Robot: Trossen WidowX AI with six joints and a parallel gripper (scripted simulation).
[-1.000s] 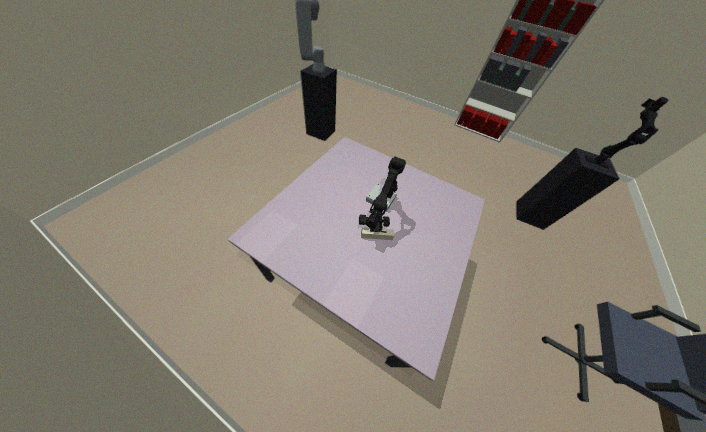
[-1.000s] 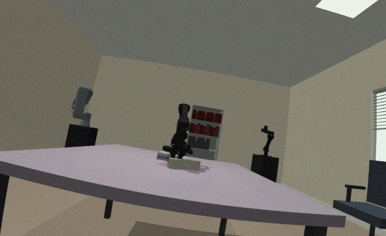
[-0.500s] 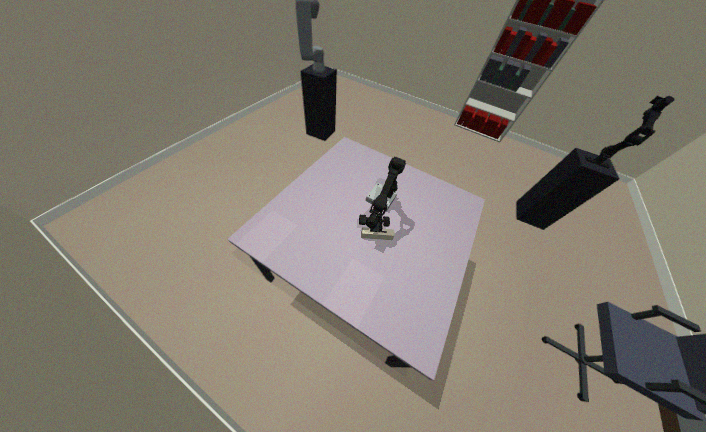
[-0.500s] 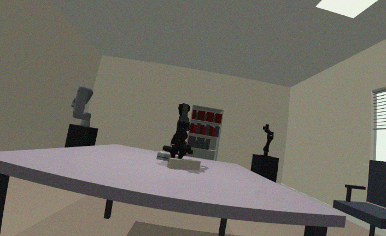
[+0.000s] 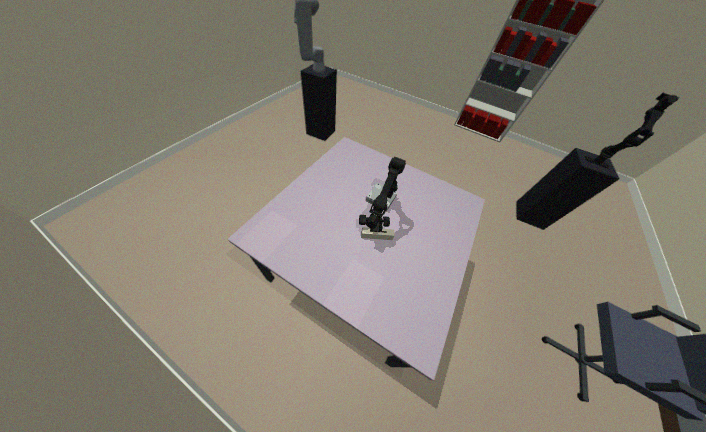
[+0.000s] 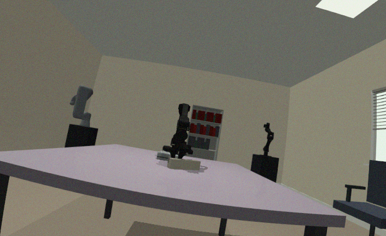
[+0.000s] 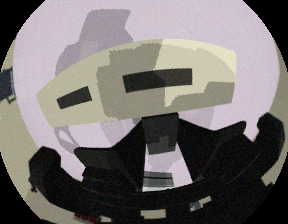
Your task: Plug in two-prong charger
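Now: gripper tip 1 cm to the right of the two-prong charger, 1 cm below it and 1 cm short of it.
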